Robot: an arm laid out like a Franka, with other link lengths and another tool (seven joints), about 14 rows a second.
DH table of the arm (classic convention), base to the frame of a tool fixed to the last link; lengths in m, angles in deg. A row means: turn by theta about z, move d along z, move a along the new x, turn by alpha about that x. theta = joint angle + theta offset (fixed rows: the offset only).
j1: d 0.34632; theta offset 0; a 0; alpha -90
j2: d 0; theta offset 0; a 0; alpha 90
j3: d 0.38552; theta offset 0; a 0.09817; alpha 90
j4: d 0; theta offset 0; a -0.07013; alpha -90
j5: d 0.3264; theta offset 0; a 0; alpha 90
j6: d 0; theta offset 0; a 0.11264; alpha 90
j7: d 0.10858; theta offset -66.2; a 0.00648; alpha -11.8
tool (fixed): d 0.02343; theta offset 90; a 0; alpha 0
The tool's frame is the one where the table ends.
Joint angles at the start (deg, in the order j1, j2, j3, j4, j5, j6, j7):
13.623, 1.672, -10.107, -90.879, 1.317, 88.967, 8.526
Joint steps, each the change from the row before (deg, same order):
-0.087, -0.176, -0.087, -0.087, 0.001, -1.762, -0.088
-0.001, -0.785, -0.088, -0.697, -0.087, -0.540, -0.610
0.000, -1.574, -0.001, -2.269, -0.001, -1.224, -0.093
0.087, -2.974, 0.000, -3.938, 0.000, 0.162, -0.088
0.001, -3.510, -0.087, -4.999, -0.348, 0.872, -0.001
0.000, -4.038, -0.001, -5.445, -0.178, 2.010, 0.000
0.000, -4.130, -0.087, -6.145, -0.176, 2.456, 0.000
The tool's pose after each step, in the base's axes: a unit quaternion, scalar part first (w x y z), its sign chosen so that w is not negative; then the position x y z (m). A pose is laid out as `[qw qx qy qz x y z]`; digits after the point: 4 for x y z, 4 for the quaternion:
[0.0308 0.9669 -0.2474 0.0534 0.5434 0.0392 0.6435]
[0.0308 0.9683 -0.2429 0.0495 0.5371 0.0372 0.6445]
[0.0334 0.9693 -0.2414 0.0326 0.5226 0.0350 0.6395]
[0.0310 0.9701 -0.2396 0.0242 0.5015 0.0320 0.6365]
[0.0304 0.9703 -0.2394 0.0179 0.4775 0.0265 0.6300]
[0.0245 0.9705 -0.2389 0.0210 0.4525 0.0221 0.6248]
[0.0187 0.9707 -0.2385 0.0227 0.4263 0.0176 0.6137]

